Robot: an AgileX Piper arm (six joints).
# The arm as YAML. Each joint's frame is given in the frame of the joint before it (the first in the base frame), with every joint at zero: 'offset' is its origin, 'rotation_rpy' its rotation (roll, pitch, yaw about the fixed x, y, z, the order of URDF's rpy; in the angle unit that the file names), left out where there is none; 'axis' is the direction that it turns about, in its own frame. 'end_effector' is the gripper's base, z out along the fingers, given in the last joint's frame.
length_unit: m
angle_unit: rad
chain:
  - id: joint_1
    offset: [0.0, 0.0, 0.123]
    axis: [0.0, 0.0, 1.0]
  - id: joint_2
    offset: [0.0, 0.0, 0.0]
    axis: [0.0, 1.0, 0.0]
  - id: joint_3
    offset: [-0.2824, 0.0, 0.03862]
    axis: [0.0, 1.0, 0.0]
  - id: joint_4
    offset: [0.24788, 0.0, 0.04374]
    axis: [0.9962, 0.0, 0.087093]
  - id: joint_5
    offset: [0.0, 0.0, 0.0]
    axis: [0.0, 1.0, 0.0]
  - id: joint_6
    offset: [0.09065, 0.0, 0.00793]
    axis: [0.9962, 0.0, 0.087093]
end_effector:
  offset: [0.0, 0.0, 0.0]
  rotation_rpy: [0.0, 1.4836, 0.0]
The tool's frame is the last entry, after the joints.
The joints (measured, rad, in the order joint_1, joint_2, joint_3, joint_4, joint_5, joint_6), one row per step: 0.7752, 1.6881, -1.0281, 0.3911, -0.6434, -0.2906; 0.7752, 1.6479, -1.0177, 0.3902, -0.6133, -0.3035; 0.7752, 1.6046, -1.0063, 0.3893, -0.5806, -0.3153; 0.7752, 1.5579, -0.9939, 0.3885, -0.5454, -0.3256; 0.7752, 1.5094, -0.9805, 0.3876, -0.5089, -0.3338; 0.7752, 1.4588, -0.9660, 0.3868, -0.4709, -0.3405; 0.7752, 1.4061, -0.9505, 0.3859, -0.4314, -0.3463; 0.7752, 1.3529, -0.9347, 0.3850, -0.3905, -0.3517; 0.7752, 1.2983, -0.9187, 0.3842, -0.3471, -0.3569; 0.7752, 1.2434, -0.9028, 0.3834, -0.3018, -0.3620; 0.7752, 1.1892, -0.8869, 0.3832, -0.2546, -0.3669; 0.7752, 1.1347, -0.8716, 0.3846, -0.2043, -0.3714; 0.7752, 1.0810, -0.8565, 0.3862, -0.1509, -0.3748; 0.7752, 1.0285, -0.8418, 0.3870, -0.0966, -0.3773; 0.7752, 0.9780, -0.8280, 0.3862, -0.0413, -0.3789
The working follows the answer.
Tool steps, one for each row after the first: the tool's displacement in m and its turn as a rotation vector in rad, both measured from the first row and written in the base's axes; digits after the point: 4 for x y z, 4 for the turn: -0.0060, -0.0046, 0.0094, -0.0058, -0.0044, 0.0098; -0.0128, -0.0099, 0.0191, -0.0108, -0.0080, 0.0206; -0.0203, -0.0158, 0.0290, -0.0142, -0.0109, 0.0324; -0.0285, -0.0222, 0.0386, -0.0163, -0.0127, 0.0448; -0.0373, -0.0292, 0.0479, -0.0174, -0.0136, 0.0580; -0.0468, -0.0368, 0.0568, -0.0182, -0.0141, 0.0720; -0.0566, -0.0446, 0.0649, -0.0197, -0.0139, 0.0865; -0.0670, -0.0527, 0.0725, -0.0218, -0.0129, 0.1021; -0.0776, -0.0611, 0.0793, -0.0250, -0.0112, 0.1186; -0.0883, -0.0694, 0.0849, -0.0296, -0.0076, 0.1357; -0.0993, -0.0779, 0.0898, -0.0342, -0.0015, 0.1540; -0.1103, -0.0862, 0.0936, -0.0404, 0.0075, 0.1737; -0.1213, -0.0943, 0.0964, -0.0479, 0.0173, 0.1941; -0.1320, -0.1021, 0.0983, -0.0578, 0.0277, 0.2151
Tool pose at each row, in the base's axes (x y z in m, rotation vector in rad; rounded; the steps above come from the unrounded poses): 0.2878, 0.2529, 0.2845, -0.3916, 1.5062, 0.4597; 0.2818, 0.2482, 0.2939, -0.4044, 1.5022, 0.4620; 0.2751, 0.2430, 0.3035, -0.4172, 1.4986, 0.4660; 0.2675, 0.2371, 0.3134, -0.4294, 1.4951, 0.4720; 0.2594, 0.2307, 0.3231, -0.4410, 1.4921, 0.4798; 0.2505, 0.2237, 0.3324, -0.4522, 1.4896, 0.4891; 0.2411, 0.2161, 0.3412, -0.4636, 1.4871, 0.4993; 0.2312, 0.2083, 0.3494, -0.4759, 1.4855, 0.5097; 0.2209, 0.2002, 0.3570, -0.4894, 1.4844, 0.5206; 0.2102, 0.1918, 0.3637, -0.5043, 1.4842, 0.5316; 0.1995, 0.1835, 0.3694, -0.5205, 1.4861, 0.5427; 0.1885, 0.1750, 0.3743, -0.5372, 1.4900, 0.5552; 0.1775, 0.1667, 0.3781, -0.5557, 1.4969, 0.5686; 0.1666, 0.1586, 0.3809, -0.5759, 1.5047, 0.5816; 0.1559, 0.1508, 0.3828, -0.5984, 1.5135, 0.5936

